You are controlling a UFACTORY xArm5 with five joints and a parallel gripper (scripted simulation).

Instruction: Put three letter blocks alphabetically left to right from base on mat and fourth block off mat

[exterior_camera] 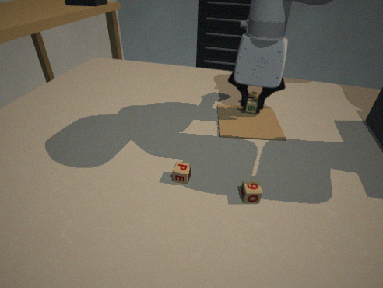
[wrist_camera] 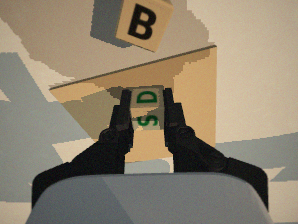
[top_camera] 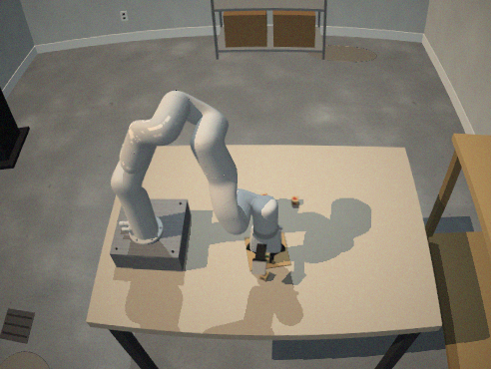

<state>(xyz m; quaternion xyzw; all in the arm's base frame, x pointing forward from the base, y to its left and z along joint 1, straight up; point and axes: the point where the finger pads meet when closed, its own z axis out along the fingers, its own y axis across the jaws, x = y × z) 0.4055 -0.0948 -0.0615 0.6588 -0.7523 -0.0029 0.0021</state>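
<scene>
Right now the green-marked block is 10 mm below my hand. From my hand the other things lie so: tan mat: 10 mm ahead, 40 mm to the left, 30 mm below; then red-marked block: 10 mm ahead, 270 mm to the left, 20 mm below.
</scene>
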